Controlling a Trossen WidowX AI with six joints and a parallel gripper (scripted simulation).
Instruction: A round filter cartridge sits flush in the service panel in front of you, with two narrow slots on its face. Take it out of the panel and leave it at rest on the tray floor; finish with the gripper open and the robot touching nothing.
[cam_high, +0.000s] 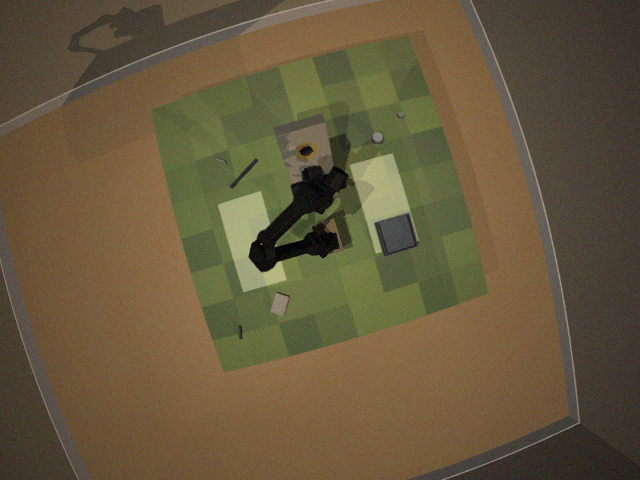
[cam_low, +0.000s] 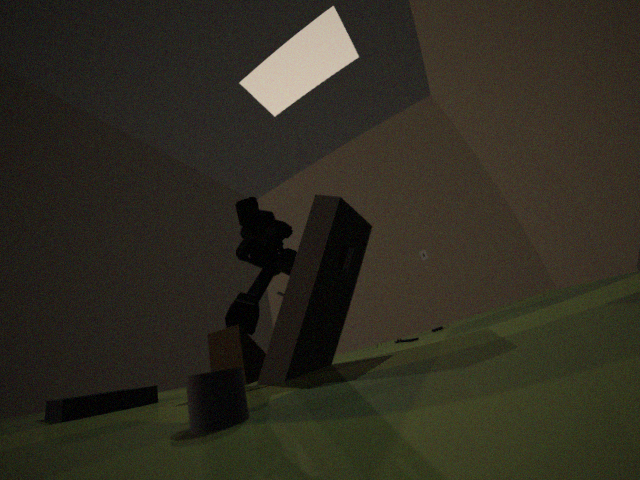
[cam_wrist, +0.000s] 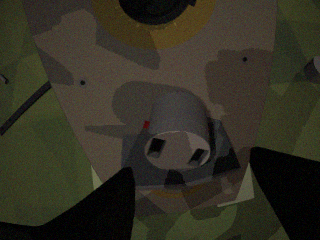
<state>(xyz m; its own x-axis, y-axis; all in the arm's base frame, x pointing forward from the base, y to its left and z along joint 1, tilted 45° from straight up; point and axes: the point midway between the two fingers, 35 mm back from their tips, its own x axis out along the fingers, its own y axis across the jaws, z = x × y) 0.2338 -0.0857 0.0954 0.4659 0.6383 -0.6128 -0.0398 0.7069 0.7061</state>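
The grey round filter cartridge is 2 cm ahead of my gripper tip and 4 cm below it. Round my gripper tip: service panel (7 cm ahead, 1 cm to the left, 6 cm below); then small pale box (46 cm behind, 27 cm to the left, 21 cm below); then dark grey tray (28 cm behind, 29 cm to the right, 21 cm below).
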